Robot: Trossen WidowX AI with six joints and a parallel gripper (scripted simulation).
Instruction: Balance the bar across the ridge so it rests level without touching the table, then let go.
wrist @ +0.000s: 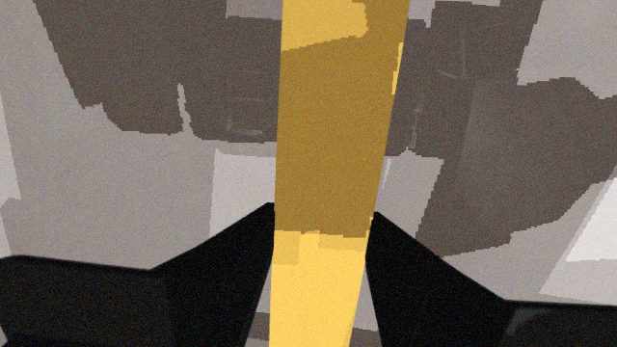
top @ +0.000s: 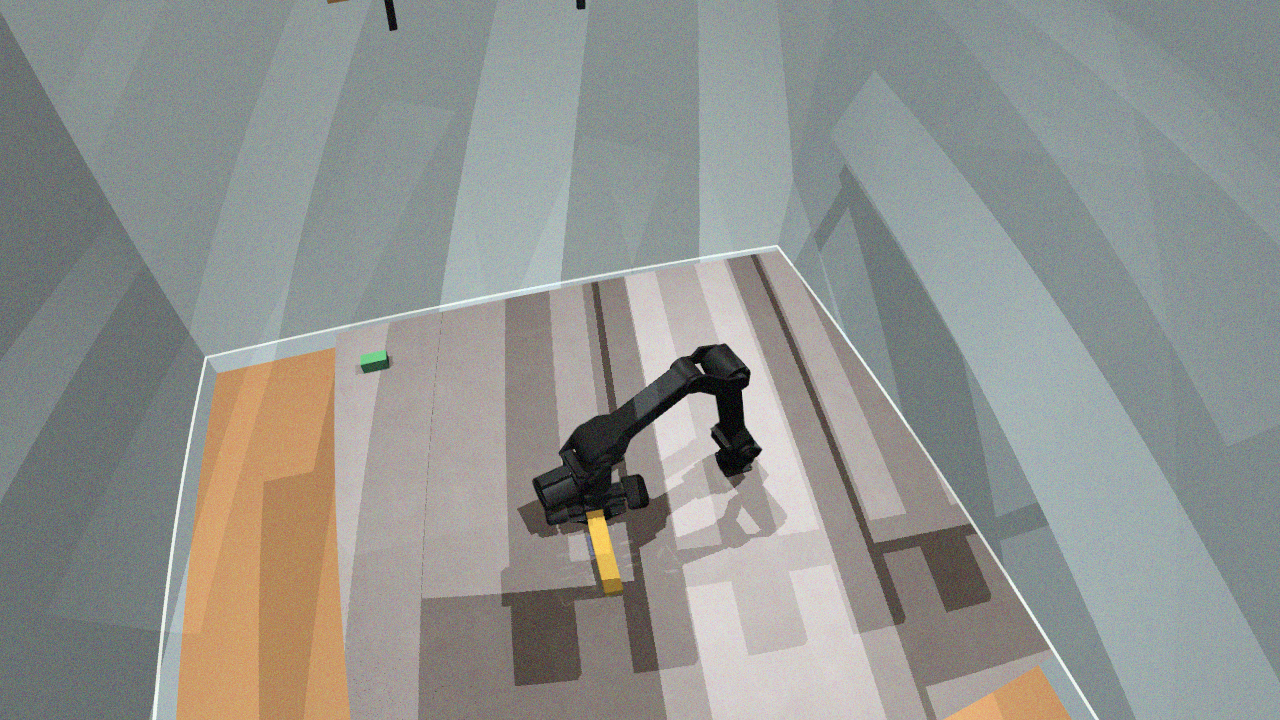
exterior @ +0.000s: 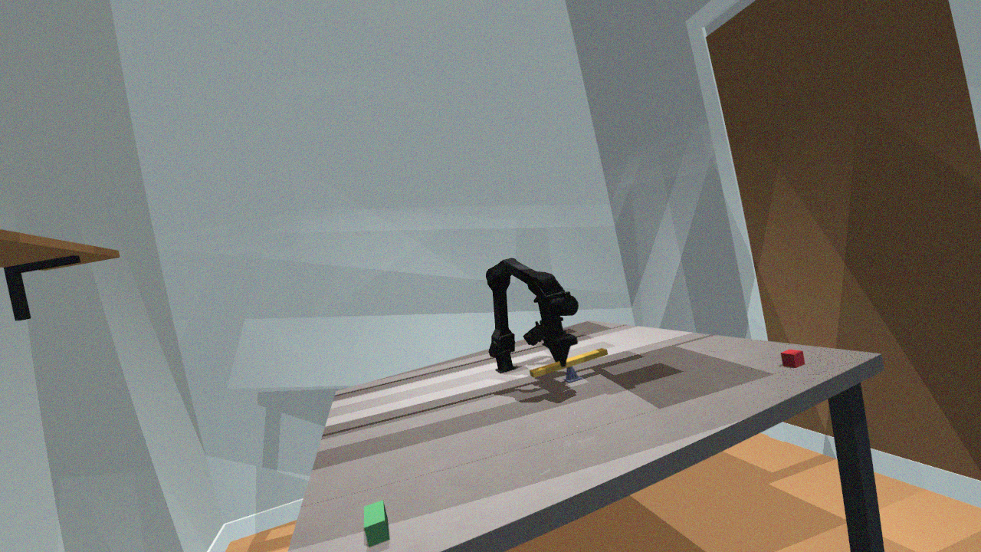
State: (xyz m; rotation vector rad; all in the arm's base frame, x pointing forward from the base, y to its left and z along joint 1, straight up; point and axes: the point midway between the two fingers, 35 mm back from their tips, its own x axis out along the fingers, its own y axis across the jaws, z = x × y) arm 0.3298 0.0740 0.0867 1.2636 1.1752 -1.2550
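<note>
Now: the yellow bar 30 mm to the left of my gripper tip. From my gripper tip the other things lie so: red cube (430 mm to the left, 410 mm ahead, 40 mm below); green block (570 mm to the right, 410 mm ahead, 40 mm below).
</note>
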